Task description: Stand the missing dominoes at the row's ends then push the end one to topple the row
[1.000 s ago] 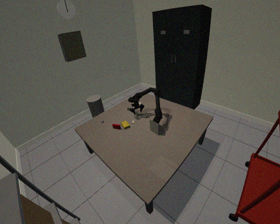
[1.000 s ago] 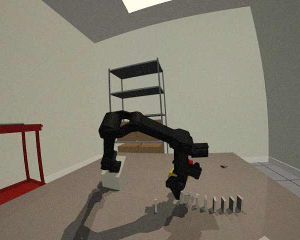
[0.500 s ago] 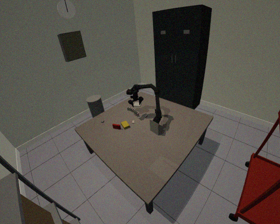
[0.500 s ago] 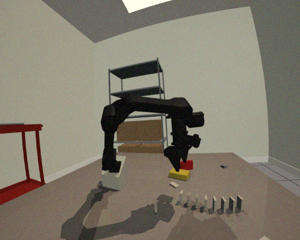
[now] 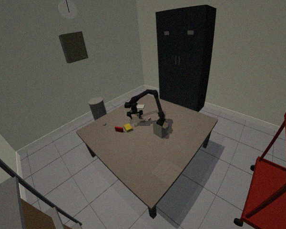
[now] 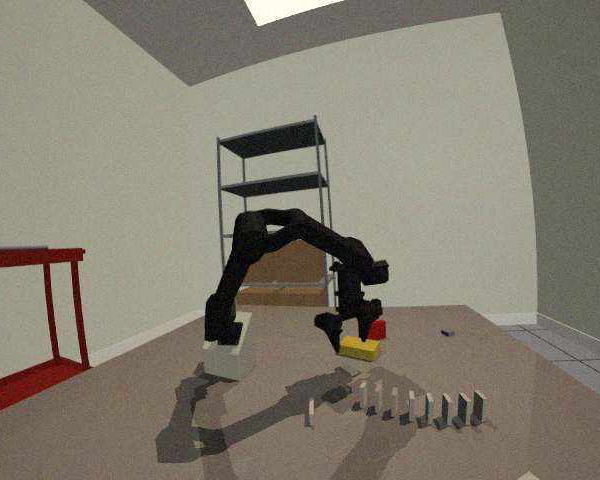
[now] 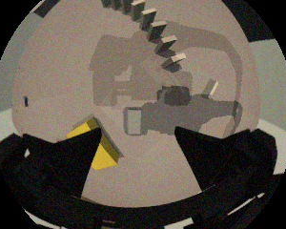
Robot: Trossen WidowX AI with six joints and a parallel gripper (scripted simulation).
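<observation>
Now: gripper tip 130 mm to the right of the yellow block, 60 mm above it and 20 mm short of it. From my gripper tip the other things lie so: white sheet: 330 mm to the right, 240 mm ahead, 70 mm below; then red block: 220 mm to the left, 60 mm ahead, 50 mm below.
</observation>
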